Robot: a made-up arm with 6 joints. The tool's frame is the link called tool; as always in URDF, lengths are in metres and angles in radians. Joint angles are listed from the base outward.
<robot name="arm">
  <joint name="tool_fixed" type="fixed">
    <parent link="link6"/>
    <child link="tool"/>
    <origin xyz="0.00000 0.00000 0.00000" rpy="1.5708 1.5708 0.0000"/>
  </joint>
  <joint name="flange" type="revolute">
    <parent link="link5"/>
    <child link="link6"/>
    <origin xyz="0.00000 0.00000 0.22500" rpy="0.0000 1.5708 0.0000"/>
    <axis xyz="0 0 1"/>
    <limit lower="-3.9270" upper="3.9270"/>
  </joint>
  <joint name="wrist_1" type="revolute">
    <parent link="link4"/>
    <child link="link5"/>
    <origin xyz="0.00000 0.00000 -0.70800" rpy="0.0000 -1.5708 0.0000"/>
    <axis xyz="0 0 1"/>
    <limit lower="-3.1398" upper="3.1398"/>
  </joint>
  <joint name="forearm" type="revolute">
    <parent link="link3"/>
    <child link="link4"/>
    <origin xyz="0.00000 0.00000 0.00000" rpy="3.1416 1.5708 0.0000"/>
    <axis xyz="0 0 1"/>
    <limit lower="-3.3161" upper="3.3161"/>
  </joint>
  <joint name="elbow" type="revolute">
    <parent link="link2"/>
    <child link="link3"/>
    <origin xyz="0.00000 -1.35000 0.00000" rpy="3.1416 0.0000 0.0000"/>
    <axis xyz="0 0 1"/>
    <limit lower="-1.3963" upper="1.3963"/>
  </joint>
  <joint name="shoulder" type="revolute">
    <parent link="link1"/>
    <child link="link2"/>
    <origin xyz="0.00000 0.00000 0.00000" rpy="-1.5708 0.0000 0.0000"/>
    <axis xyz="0 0 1"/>
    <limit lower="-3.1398" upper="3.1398"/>
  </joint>
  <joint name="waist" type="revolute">
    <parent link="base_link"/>
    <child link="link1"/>
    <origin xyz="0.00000 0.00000 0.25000" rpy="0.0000 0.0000 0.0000"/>
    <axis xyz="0 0 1"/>
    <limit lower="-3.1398" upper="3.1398"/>
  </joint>
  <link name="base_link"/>
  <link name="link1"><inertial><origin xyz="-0.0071 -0.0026 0.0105"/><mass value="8.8"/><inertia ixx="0.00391" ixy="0" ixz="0" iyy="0.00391" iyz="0" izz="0.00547"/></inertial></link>
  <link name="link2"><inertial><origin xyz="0.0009 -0.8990 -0.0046"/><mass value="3.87"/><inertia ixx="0.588" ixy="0" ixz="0" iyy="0.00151" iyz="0" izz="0.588"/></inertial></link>
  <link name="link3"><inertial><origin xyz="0.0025 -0.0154 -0.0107"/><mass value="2.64"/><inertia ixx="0.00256" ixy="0" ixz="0" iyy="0.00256" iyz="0" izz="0.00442"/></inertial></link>
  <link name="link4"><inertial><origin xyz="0.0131 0.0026 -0.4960"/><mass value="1.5"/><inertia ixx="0.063" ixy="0" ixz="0" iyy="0.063" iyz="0" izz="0.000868"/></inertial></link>
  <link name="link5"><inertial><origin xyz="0.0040 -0.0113 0.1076"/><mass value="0.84"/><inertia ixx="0.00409" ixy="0" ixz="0" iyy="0.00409" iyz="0" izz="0.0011"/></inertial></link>
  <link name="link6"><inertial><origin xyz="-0.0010 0.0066 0.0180"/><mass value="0.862"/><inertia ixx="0.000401" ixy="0" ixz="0" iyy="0.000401" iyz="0" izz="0.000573"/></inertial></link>
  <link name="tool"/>
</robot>
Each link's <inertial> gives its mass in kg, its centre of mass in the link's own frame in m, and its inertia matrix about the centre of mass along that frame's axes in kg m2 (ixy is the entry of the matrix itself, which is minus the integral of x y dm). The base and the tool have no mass. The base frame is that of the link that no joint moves.
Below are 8 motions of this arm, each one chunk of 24 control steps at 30 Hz.
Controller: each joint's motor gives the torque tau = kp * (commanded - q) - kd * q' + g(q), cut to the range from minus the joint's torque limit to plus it. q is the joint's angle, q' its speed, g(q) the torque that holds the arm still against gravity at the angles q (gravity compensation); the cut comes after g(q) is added. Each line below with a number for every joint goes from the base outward.
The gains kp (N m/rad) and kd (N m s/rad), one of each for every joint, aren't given. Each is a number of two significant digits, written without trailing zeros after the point. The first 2 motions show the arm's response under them.
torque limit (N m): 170 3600 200 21 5.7 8.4
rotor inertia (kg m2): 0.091 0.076 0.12 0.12 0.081 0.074
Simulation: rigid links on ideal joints. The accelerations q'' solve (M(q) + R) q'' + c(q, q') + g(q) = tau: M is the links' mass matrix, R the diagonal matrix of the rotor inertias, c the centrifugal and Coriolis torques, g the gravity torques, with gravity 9.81 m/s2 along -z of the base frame. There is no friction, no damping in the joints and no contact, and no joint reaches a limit. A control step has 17 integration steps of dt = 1/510 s. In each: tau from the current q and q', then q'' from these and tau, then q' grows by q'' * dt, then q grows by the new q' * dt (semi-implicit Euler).
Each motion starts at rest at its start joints. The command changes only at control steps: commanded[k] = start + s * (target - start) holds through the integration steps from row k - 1 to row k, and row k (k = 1, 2, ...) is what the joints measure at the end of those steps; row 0 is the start. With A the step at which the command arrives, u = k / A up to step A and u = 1 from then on. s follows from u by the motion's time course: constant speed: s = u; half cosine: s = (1 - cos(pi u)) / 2; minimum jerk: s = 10 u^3 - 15 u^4 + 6 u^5; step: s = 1 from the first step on.
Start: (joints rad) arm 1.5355 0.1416 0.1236 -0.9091 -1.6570 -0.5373
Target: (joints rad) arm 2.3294 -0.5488 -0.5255 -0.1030 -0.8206 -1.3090
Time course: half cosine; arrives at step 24
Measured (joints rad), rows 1 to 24:
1: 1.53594 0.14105 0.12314 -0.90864 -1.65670 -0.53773
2: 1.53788 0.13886 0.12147 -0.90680 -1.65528 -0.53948
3: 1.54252 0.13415 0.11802 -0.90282 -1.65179 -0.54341
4: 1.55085 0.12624 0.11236 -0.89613 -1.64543 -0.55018
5: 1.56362 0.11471 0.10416 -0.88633 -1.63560 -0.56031
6: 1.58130 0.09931 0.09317 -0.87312 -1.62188 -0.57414
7: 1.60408 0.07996 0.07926 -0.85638 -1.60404 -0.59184
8: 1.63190 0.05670 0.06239 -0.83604 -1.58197 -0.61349
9: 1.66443 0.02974 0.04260 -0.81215 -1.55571 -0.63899
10: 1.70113 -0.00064 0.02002 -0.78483 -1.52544 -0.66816
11: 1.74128 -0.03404 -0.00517 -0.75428 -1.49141 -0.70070
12: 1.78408 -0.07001 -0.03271 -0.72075 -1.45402 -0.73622
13: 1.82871 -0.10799 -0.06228 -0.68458 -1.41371 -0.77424
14: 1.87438 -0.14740 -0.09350 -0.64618 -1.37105 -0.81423
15: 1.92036 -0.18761 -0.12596 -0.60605 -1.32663 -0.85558
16: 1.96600 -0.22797 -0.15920 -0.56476 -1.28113 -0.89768
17: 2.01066 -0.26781 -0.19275 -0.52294 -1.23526 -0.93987
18: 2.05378 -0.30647 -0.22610 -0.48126 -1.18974 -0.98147
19: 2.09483 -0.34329 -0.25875 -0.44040 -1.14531 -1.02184
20: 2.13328 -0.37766 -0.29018 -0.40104 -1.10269 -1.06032
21: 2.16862 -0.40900 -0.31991 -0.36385 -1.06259 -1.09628
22: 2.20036 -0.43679 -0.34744 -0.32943 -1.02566 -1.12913
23: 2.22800 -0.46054 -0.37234 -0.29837 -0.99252 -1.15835
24: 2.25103 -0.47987 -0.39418 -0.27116 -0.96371 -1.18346
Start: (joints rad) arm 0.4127 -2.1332 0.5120 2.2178 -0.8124 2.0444
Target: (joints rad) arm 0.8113 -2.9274 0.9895 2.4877 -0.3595 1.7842
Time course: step
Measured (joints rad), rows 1 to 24:
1: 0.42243 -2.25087 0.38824 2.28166 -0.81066 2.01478
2: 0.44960 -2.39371 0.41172 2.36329 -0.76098 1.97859
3: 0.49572 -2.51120 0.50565 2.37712 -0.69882 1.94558
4: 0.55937 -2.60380 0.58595 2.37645 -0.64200 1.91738
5: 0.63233 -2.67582 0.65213 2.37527 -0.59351 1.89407
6: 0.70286 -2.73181 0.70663 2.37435 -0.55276 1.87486
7: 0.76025 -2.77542 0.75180 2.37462 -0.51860 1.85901
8: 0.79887 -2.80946 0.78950 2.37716 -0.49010 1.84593
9: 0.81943 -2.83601 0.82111 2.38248 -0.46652 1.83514
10: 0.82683 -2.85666 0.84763 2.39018 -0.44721 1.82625
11: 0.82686 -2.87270 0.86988 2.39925 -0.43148 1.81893
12: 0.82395 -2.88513 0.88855 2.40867 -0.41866 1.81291
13: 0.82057 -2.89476 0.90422 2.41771 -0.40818 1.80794
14: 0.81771 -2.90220 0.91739 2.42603 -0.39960 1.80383
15: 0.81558 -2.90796 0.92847 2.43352 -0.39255 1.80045
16: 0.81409 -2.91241 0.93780 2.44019 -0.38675 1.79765
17: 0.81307 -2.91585 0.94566 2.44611 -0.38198 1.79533
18: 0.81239 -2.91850 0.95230 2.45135 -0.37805 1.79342
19: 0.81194 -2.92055 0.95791 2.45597 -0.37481 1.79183
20: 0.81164 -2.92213 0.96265 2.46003 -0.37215 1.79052
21: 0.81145 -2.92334 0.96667 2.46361 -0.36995 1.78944
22: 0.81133 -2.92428 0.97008 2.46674 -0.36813 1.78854
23: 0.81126 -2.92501 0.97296 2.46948 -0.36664 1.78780
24: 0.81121 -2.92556 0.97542 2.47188 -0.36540 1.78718
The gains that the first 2 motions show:
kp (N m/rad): 730 15000 1100 84 25 41
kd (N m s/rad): 100 2100 240 19 5 7.8
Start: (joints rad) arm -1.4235 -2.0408 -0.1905 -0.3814 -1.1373 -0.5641
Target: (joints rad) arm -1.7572 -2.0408 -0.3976 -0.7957 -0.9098 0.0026
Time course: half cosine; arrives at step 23
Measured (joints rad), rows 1 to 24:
1: -1.42355 -2.04080 -0.19062 -0.38157 -1.13720 -0.56376
2: -1.42382 -2.04080 -0.19110 -0.38233 -1.13674 -0.56234
3: -1.42460 -2.04081 -0.19217 -0.38413 -1.13566 -0.55918
4: -1.42624 -2.04081 -0.19399 -0.38732 -1.13373 -0.55374
5: -1.42914 -2.04082 -0.19670 -0.39220 -1.13078 -0.54564
6: -1.43365 -2.04082 -0.20039 -0.39898 -1.12669 -0.53461
7: -1.44010 -2.04082 -0.20511 -0.40776 -1.12139 -0.52053
8: -1.44873 -2.04082 -0.21087 -0.41862 -1.11487 -0.50338
9: -1.45971 -2.04082 -0.21765 -0.43153 -1.10715 -0.48324
10: -1.47310 -2.04081 -0.22539 -0.44640 -1.09830 -0.46030
11: -1.48886 -2.04080 -0.23401 -0.46312 -1.08840 -0.43482
12: -1.50684 -2.04079 -0.24340 -0.48147 -1.07758 -0.40714
13: -1.52681 -2.04077 -0.25344 -0.50123 -1.06600 -0.37767
14: -1.54843 -2.04075 -0.26398 -0.52213 -1.05383 -0.34687
15: -1.57131 -2.04074 -0.27487 -0.54387 -1.04126 -0.31522
16: -1.59500 -2.04072 -0.28592 -0.56610 -1.02850 -0.28325
17: -1.61900 -2.04071 -0.29697 -0.58849 -1.01575 -0.25151
18: -1.64279 -2.04069 -0.30784 -0.61067 -1.00324 -0.22054
19: -1.66584 -2.04069 -0.31835 -0.63227 -0.99117 -0.19088
20: -1.68765 -2.04068 -0.32832 -0.65292 -0.97976 -0.16304
21: -1.70773 -2.04068 -0.33758 -0.67227 -0.96921 -0.13753
22: -1.72564 -2.04069 -0.34598 -0.68996 -0.95970 -0.11479
23: -1.74101 -2.04070 -0.35335 -0.70569 -0.95141 -0.09523
24: -1.75354 -2.04071 -0.35969 -0.71933 -0.94439 -0.07885

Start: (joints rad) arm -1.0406 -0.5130 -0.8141 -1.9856 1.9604 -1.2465
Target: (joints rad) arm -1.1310 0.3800 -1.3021 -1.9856 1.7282 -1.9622
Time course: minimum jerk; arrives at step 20
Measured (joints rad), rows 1 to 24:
1: -1.04061 -0.51280 -0.81419 -1.98560 1.96036 -1.24661
2: -1.04068 -0.51131 -0.81484 -1.98560 1.96005 -1.24744
3: -1.04096 -0.50683 -0.81674 -1.98559 1.95913 -1.25003
4: -1.04164 -0.49748 -0.82062 -1.98558 1.95723 -1.25561
5: -1.04297 -0.48155 -0.82716 -1.98560 1.95400 -1.26536
6: -1.04516 -0.45775 -0.83691 -1.98564 1.94916 -1.28026
7: -1.04838 -0.42532 -0.85023 -1.98574 1.94253 -1.30099
8: -1.05271 -0.38412 -0.86726 -1.98592 1.93404 -1.32784
9: -1.05809 -0.33460 -0.88793 -1.98616 1.92374 -1.36073
10: -1.06436 -0.27780 -0.91195 -1.98647 1.91177 -1.39916
11: -1.07121 -0.21525 -0.93884 -1.98680 1.89838 -1.44231
12: -1.07833 -0.14884 -0.96793 -1.98714 1.88389 -1.48904
13: -1.08542 -0.08078 -0.99845 -1.98745 1.86870 -1.53797
14: -1.09227 -0.01334 -1.02951 -1.98772 1.85324 -1.58760
15: -1.09871 0.05120 -1.06020 -1.98795 1.83796 -1.63638
16: -1.10459 0.11077 -1.08963 -1.98812 1.82330 -1.68281
17: -1.10981 0.16368 -1.11702 -1.98824 1.80966 -1.72559
18: -1.11430 0.20879 -1.14179 -1.98832 1.79735 -1.76372
19: -1.11803 0.24569 -1.16360 -1.98834 1.78655 -1.79663
20: -1.12102 0.27488 -1.18252 -1.98829 1.77731 -1.82433
21: -1.12335 0.29773 -1.19893 -1.98816 1.76947 -1.84744
22: -1.12517 0.31560 -1.21317 -1.98796 1.76284 -1.86668
23: -1.12657 0.32959 -1.22550 -1.98772 1.75724 -1.88269
24: -1.12764 0.34054 -1.23616 -1.98748 1.75253 -1.89603

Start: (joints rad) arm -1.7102 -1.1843 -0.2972 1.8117 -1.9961 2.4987
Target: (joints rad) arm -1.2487 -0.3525 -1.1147 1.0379 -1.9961 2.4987
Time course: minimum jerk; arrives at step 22
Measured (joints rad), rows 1 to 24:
1: -1.71018 -1.18416 -0.29728 1.81162 -1.99609 2.49870
2: -1.71005 -1.18316 -0.29787 1.81103 -1.99600 2.49867
3: -1.70951 -1.18005 -0.29978 1.80920 -1.99579 2.49860
4: -1.70809 -1.17343 -0.30403 1.80527 -1.99543 2.49849
5: -1.70512 -1.16197 -0.31163 1.79831 -1.99496 2.49836
6: -1.69982 -1.14456 -0.32351 1.78746 -1.99441 2.49820
7: -1.69129 -1.12044 -0.34037 1.77201 -1.99385 2.49804
8: -1.67868 -1.08926 -0.36266 1.75138 -1.99337 2.49788
9: -1.66118 -1.05109 -0.39057 1.72525 -1.99306 2.49775
10: -1.63819 -1.00642 -0.42395 1.69353 -1.99299 2.49765
11: -1.60943 -0.95609 -0.46240 1.65647 -1.99323 2.49758
12: -1.57513 -0.90130 -0.50526 1.61460 -1.99379 2.49756
13: -1.53620 -0.84347 -0.55165 1.56887 -1.99466 2.49758
14: -1.49429 -0.78422 -0.60051 1.52055 -1.99574 2.49764
15: -1.45171 -0.72523 -0.65064 1.47116 -1.99691 2.49774
16: -1.41105 -0.66819 -0.70074 1.42233 -1.99803 2.49786
17: -1.37457 -0.61468 -0.74954 1.37553 -1.99897 2.49801
18: -1.34374 -0.56607 -0.79581 1.33189 -1.99967 2.49817
19: -1.31899 -0.52345 -0.83853 1.29215 -2.00015 2.49834
20: -1.29995 -0.48744 -0.87694 1.25673 -2.00042 2.49850
21: -1.28585 -0.45816 -0.91064 1.22579 -2.00054 2.49864
22: -1.27574 -0.43506 -0.93971 1.19913 -2.00052 2.49875
23: -1.26859 -0.41701 -0.96468 1.17625 -2.00036 2.49883
24: -1.26348 -0.40292 -0.98611 1.15658 -2.00012 2.49889

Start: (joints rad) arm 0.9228 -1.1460 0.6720 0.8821 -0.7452 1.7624
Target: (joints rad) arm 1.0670 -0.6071 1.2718 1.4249 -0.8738 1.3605
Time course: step
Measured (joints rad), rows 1 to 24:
1: 0.92876 -1.05375 0.83335 0.95333 -0.74922 1.71357
2: 0.94134 -0.95860 0.90196 1.03409 -0.76913 1.65515
3: 0.95936 -0.88043 0.94915 1.08887 -0.78913 1.60614
4: 0.98139 -0.81934 0.98988 1.13391 -0.80565 1.56519
5: 1.00476 -0.77189 1.02578 1.17201 -0.81872 1.53098
6: 1.02682 -0.73506 1.05746 1.20436 -0.82901 1.50241
7: 1.04559 -0.70647 1.08535 1.23203 -0.83717 1.47858
8: 1.06003 -0.68428 1.10984 1.25600 -0.84369 1.45872
9: 1.06999 -0.66705 1.13130 1.27701 -0.84896 1.44218
10: 1.07595 -0.65367 1.15008 1.29563 -0.85325 1.42843
11: 1.07872 -0.64329 1.16647 1.31222 -0.85678 1.41699
12: 1.07922 -0.63524 1.18077 1.32701 -0.85970 1.40748
13: 1.07826 -0.62899 1.19321 1.34016 -0.86212 1.39958
14: 1.07652 -0.62414 1.20402 1.35181 -0.86412 1.39302
15: 1.07450 -0.62037 1.21339 1.36204 -0.86580 1.38756
16: 1.07251 -0.61744 1.22151 1.37099 -0.86718 1.38302
17: 1.07074 -0.61517 1.22852 1.37876 -0.86833 1.37925
18: 1.06929 -0.61340 1.23459 1.38546 -0.86928 1.37611
19: 1.06818 -0.61202 1.23982 1.39123 -0.87007 1.37350
20: 1.06738 -0.61095 1.24432 1.39616 -0.87072 1.37132
21: 1.06684 -0.61011 1.24821 1.40037 -0.87126 1.36951
22: 1.06652 -0.60946 1.25155 1.40396 -0.87170 1.36800
23: 1.06636 -0.60895 1.25443 1.40701 -0.87206 1.36675
24: 1.06631 -0.60856 1.25690 1.40961 -0.87236 1.36570

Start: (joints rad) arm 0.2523 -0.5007 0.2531 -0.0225 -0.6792 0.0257
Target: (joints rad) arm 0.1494 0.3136 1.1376 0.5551 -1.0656 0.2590
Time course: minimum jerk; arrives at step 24
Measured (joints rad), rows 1 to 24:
1: 0.25228 -0.50060 0.25320 -0.02244 -0.67922 0.02572
2: 0.25217 -0.49983 0.25391 -0.02197 -0.67937 0.02588
3: 0.25182 -0.49744 0.25603 -0.02059 -0.67993 0.02637
4: 0.25109 -0.49232 0.26042 -0.01775 -0.68132 0.02747
5: 0.24984 -0.48338 0.26797 -0.01287 -0.68397 0.02944
6: 0.24792 -0.46968 0.27949 -0.00544 -0.68832 0.03250
7: 0.24524 -0.45052 0.29563 0.00497 -0.69474 0.03688
8: 0.24175 -0.42548 0.31684 0.01867 -0.70352 0.04270
9: 0.23742 -0.39444 0.34337 0.03585 -0.71483 0.05003
10: 0.23233 -0.35759 0.37520 0.05651 -0.72873 0.05887
11: 0.22660 -0.31541 0.41207 0.08050 -0.74515 0.06916
12: 0.22040 -0.26863 0.45350 0.10748 -0.76388 0.08076
13: 0.21393 -0.21819 0.49876 0.13696 -0.78463 0.09346
14: 0.20735 -0.16524 0.54697 0.16831 -0.80698 0.10702
15: 0.20082 -0.11100 0.59708 0.20083 -0.83045 0.12114
16: 0.19447 -0.05680 0.64800 0.23374 -0.85450 0.13551
17: 0.18841 -0.00397 0.69857 0.26628 -0.87857 0.14979
18: 0.18276 0.04625 0.74769 0.29772 -0.90207 0.16366
19: 0.17757 0.09269 0.79433 0.32743 -0.92448 0.17680
20: 0.17290 0.13440 0.83764 0.35488 -0.94532 0.18896
21: 0.16877 0.17069 0.87694 0.37972 -0.96420 0.19991
22: 0.16520 0.20119 0.91186 0.40177 -0.98086 0.20951
23: 0.16219 0.22593 0.94233 0.42108 -0.99517 0.21773
24: 0.15969 0.24542 0.96868 0.43794 -1.00719 0.22463

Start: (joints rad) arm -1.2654 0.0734 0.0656 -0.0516 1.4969 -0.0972
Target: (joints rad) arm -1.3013 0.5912 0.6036 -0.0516 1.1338 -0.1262
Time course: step
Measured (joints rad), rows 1 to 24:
1: -1.27682 0.16250 0.14828 -0.03795 1.44971 -0.10111
2: -1.28224 0.25662 0.21371 -0.03502 1.39983 -0.10522
3: -1.28518 0.33052 0.26802 -0.03897 1.35849 -0.10874
4: -1.28742 0.38819 0.31430 -0.04324 1.32362 -0.11168
5: -1.28938 0.43314 0.35402 -0.04692 1.29405 -0.11412
6: -1.29119 0.46815 0.38824 -0.04982 1.26898 -0.11616
7: -1.29287 0.49542 0.41778 -0.05196 1.24773 -0.11784
8: -1.29440 0.51665 0.44332 -0.05343 1.22974 -0.11925
9: -1.29578 0.53317 0.46541 -0.05435 1.21453 -0.12041
10: -1.29700 0.54602 0.48451 -0.05486 1.20167 -0.12138
11: -1.29804 0.55602 0.50102 -0.05506 1.19082 -0.12219
12: -1.29892 0.56381 0.51529 -0.05504 1.18167 -0.12286
13: -1.29964 0.56986 0.52762 -0.05488 1.17396 -0.12341
14: -1.30021 0.57457 0.53825 -0.05463 1.16746 -0.12388
15: -1.30064 0.57824 0.54743 -0.05433 1.16201 -0.12426
16: -1.30096 0.58109 0.55534 -0.05401 1.15742 -0.12459
17: -1.30119 0.58332 0.56215 -0.05370 1.15357 -0.12485
18: -1.30133 0.58505 0.56801 -0.05339 1.15033 -0.12508
19: -1.30142 0.58639 0.57305 -0.05311 1.14762 -0.12527
20: -1.30146 0.58745 0.57739 -0.05286 1.14535 -0.12542
21: -1.30147 0.58826 0.58112 -0.05264 1.14345 -0.12555
22: -1.30146 0.58890 0.58432 -0.05244 1.14186 -0.12566
23: -1.30143 0.58940 0.58707 -0.05227 1.14053 -0.12575
24: -1.30141 0.58979 0.58943 -0.05213 1.13941 -0.12583

